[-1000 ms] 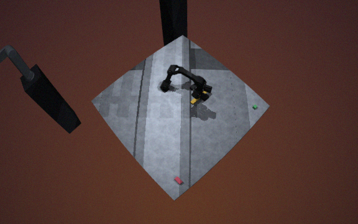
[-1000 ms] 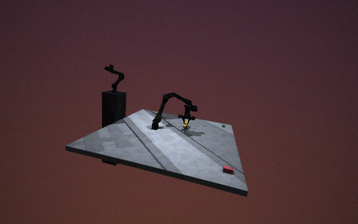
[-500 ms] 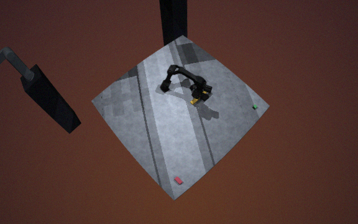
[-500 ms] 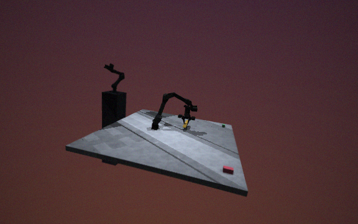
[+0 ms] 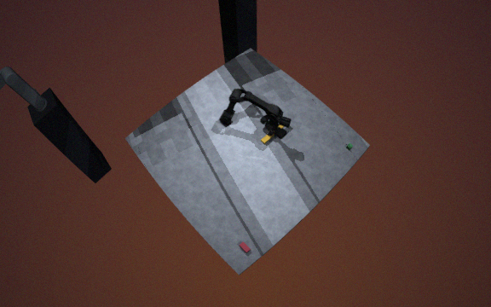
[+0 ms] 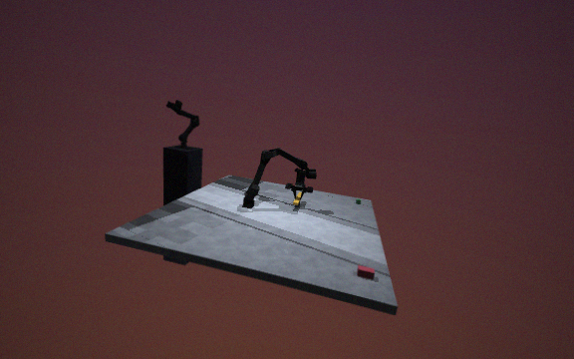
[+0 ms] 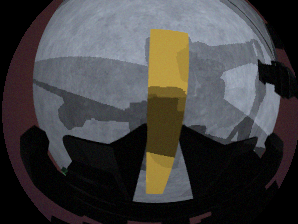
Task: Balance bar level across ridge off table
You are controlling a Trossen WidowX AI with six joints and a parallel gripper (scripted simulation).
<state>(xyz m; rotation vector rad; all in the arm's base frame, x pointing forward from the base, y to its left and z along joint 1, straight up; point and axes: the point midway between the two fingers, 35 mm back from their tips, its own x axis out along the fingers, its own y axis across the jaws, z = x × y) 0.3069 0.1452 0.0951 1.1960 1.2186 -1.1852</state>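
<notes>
My gripper tip is now 30 mm to the right of the yellow bar. The rest, counted from my gripper tip: small red block 650 mm to the right, 430 mm ahead, 40 mm below; then small green cube 430 mm ahead, 350 mm to the left, 40 mm below.
</notes>
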